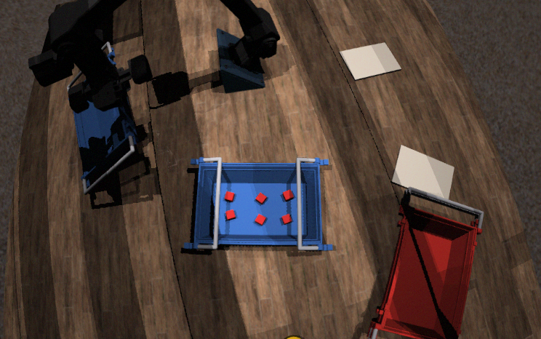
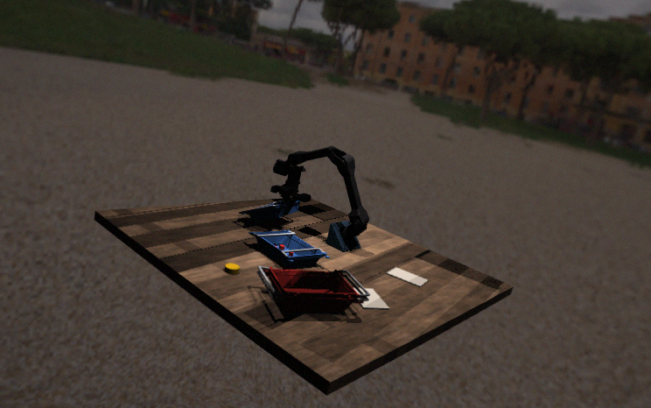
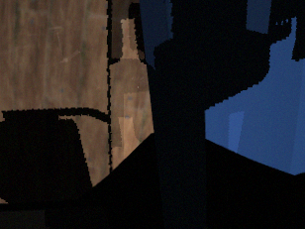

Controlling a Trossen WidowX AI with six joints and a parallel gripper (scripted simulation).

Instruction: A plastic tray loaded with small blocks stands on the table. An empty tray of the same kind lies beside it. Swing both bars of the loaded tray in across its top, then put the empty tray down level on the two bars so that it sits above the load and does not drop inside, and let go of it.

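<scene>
Right now the blue tray is 1 cm ahead of my gripper tip and 7 cm to the right of it. The rest, counted from my gripper tip: yellow block (59 cm ahead, 26 cm to the left, 7 cm below).
</scene>
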